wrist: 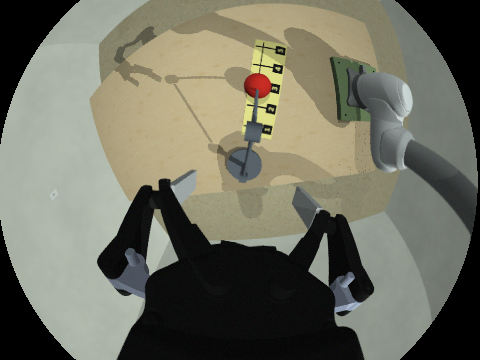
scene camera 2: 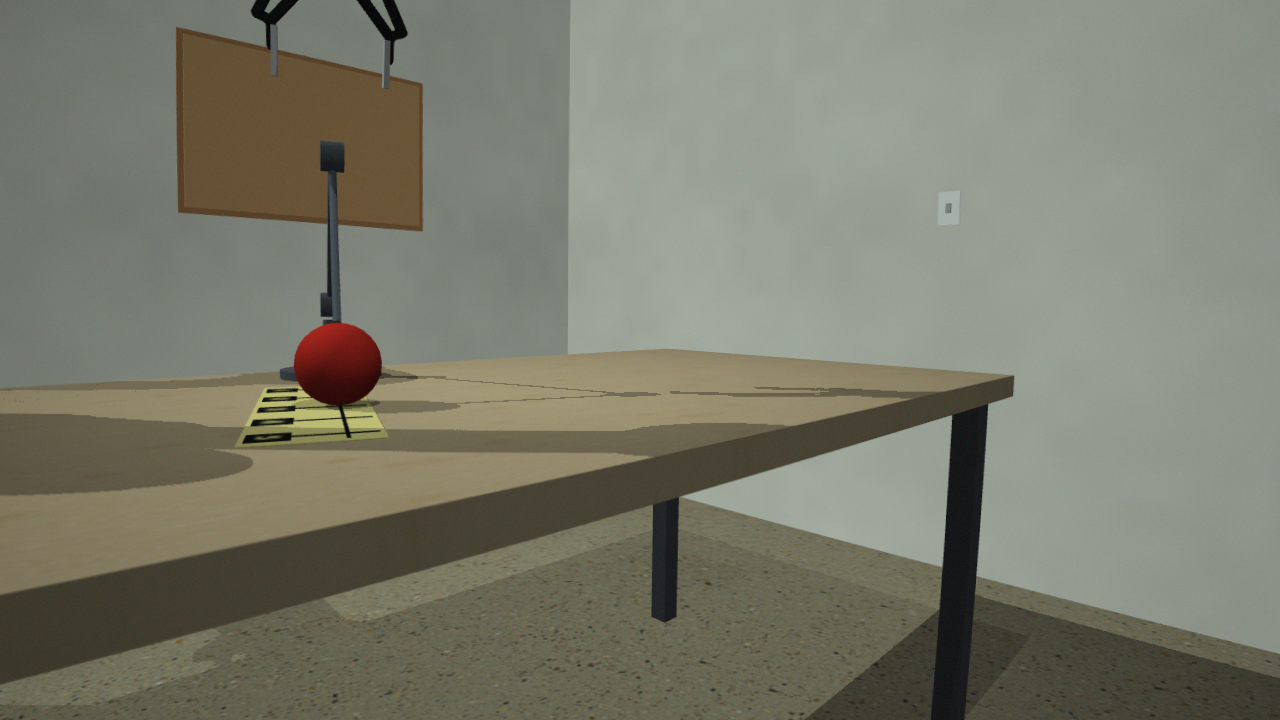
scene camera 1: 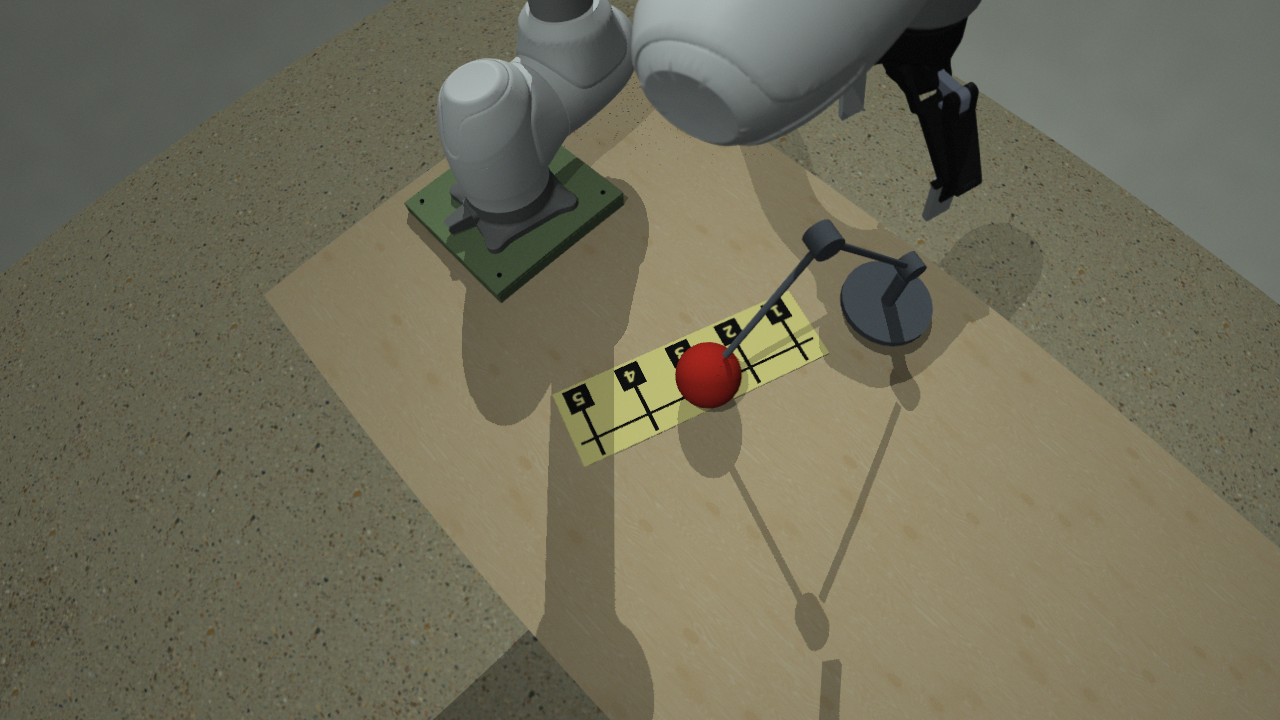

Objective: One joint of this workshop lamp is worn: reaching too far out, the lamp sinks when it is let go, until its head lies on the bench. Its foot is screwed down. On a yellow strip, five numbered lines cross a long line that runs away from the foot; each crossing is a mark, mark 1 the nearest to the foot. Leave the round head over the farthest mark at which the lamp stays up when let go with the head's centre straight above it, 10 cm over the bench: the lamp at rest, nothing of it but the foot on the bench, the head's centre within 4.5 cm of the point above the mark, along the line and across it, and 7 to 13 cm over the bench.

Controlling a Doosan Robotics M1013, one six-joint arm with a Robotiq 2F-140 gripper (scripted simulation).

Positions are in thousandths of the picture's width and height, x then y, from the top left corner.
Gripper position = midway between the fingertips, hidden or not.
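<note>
There's the gripper (scene camera 1: 696, 223), and you'd find the gripper (wrist: 514, 521) in the wrist view, and the gripper (scene camera 2: 259, 115) as well. A round red head (scene camera 2: 264, 506) is there too, and it's the same round red head (scene camera 1: 551, 523). Then there's a yellow strip (scene camera 1: 475, 574), which is also the yellow strip (wrist: 561, 162) and the yellow strip (scene camera 2: 223, 577). And there's a grey round foot (scene camera 1: 681, 419).
</note>
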